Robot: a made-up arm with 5 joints. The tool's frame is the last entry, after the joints. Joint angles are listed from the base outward. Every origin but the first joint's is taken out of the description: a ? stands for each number. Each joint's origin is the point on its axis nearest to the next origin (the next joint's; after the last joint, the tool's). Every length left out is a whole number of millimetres.
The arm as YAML. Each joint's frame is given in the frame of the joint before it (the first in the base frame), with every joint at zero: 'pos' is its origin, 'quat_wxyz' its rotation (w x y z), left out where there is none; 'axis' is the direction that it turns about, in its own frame. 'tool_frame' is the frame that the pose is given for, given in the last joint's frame.
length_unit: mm
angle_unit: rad
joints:
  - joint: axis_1
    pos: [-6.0, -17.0, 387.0]
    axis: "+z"
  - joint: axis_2
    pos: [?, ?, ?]
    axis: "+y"
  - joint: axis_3
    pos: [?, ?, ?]
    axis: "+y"
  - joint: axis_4
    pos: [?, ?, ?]
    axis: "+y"
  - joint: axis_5
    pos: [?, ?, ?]
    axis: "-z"
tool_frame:
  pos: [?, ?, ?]
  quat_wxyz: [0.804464, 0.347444, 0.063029, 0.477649]
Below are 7 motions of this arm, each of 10 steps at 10 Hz.
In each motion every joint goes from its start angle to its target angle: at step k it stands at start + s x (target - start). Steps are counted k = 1, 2, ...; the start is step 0. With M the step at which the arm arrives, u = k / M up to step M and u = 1 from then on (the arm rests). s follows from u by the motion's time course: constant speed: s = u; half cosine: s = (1 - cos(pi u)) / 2; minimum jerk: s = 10 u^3 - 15 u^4 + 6 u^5.
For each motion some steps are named. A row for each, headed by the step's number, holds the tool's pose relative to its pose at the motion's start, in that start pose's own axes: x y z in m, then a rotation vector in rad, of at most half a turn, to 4 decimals.
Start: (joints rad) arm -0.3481 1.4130 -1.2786 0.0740 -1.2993
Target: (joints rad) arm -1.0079 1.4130 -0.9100 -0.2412 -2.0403
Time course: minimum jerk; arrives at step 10
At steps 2, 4, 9, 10:
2: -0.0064 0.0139 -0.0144 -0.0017 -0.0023 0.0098
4: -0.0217 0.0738 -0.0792 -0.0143 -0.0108 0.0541
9: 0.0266 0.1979 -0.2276 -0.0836 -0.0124 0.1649
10: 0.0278 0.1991 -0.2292 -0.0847 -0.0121 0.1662

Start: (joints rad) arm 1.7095 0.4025 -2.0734 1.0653 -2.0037
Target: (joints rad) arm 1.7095 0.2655 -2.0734 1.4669 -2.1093
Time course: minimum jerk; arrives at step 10
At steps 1, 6, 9, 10:
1: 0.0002 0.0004 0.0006 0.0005 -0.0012 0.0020
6: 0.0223 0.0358 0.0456 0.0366 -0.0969 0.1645
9: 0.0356 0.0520 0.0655 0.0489 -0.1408 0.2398
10: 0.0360 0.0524 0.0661 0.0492 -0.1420 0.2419

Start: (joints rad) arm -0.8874 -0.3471 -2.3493 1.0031 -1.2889
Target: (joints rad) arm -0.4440 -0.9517 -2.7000 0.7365 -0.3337
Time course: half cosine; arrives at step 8
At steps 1, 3, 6, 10:
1: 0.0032 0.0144 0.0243 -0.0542 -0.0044 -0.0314
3: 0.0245 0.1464 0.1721 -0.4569 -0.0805 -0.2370
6: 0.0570 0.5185 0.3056 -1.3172 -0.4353 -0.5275
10: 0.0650 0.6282 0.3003 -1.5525 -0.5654 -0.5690

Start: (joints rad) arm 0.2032 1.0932 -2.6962 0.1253 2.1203
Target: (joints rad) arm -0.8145 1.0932 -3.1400 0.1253 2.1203
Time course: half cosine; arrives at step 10
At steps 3, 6, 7, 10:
3: 0.1845 -0.0328 0.0196 -0.0085 -0.1814 0.1391
6: 0.5491 -0.0066 0.1621 -0.0212 -0.5318 0.4916
7: 0.6416 0.0283 0.2266 -0.0253 -0.6263 0.6142
10: 0.7534 0.1001 0.3315 -0.0331 -0.7517 0.8057

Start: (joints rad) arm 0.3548 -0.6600 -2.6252 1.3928 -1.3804
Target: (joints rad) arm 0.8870 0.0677 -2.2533 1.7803 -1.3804
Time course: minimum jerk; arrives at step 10
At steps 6, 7, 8, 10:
6: 0.0770 -0.3374 -0.5114 0.4389 -0.7750 0.5979
7: 0.1723 -0.3993 -0.5992 0.5478 -0.9100 0.7699
8: 0.2494 -0.4341 -0.6489 0.6254 -0.9909 0.8935
10: 0.2953 -0.4502 -0.6725 0.6696 -1.0313 0.9635

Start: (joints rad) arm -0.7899 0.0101 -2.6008 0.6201 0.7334
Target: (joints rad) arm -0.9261 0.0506 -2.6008 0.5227 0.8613
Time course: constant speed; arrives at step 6
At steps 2, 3, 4, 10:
2: -0.0106 -0.0104 0.0019 -0.0494 -0.0154 -0.0048
3: -0.0158 -0.0157 0.0032 -0.0737 -0.0236 -0.0066
4: -0.0211 -0.0211 0.0048 -0.0978 -0.0320 -0.0079
10: -0.0315 -0.0321 0.0087 -0.1453 -0.0496 -0.0093

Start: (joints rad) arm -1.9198 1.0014 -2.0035 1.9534 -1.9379
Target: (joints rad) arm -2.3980 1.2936 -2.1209 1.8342 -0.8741
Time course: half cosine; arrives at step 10
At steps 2, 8, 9, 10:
2: -0.0223 0.0253 -0.0306 -0.0631 -0.0857 -0.0804
8: -0.1590 0.1645 -0.3414 -0.5258 -0.9203 -0.6691
9: -0.1668 0.1695 -0.3708 -0.5579 -1.0026 -0.7124
10: -0.1694 0.1710 -0.3810 -0.5686 -1.0312 -0.7269

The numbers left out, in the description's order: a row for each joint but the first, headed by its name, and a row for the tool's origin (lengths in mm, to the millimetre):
axis_2: 9.0 -24.0 0.0
axis_3: 78.0 0.0 366.0
axis_4: 106.0 0.0 -482.0
axis_5: 51.0 0.0 -27.0
tool: -27.0 -28.0 0.0

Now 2 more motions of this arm.
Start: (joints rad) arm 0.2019 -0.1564 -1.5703 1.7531 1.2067
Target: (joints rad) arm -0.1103 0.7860 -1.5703 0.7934 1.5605
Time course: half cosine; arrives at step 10
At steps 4, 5, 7, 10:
4: 0.1197 -0.1589 -0.1434 -0.0491 -0.1470 -0.1702
5: 0.1496 -0.2453 -0.2070 -0.0710 -0.2126 -0.2464
7: 0.1610 -0.4222 -0.3242 -0.1127 -0.3374 -0.3914
10: 0.1325 -0.5464 -0.4024 -0.1419 -0.4248 -0.4931

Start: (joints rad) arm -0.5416 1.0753 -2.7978 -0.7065 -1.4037
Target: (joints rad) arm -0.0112 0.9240 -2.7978 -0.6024 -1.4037
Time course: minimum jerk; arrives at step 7
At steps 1, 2, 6, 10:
1: 0.0045 -0.0085 0.0032 -0.0086 -0.0084 -0.0028
2: 0.0268 -0.0526 0.0217 -0.0535 -0.0525 -0.0179
6: 0.1249 -0.3221 0.2178 -0.3567 -0.3556 -0.1297
10: 0.1262 -0.3286 0.2247 -0.3650 -0.3641 -0.1330

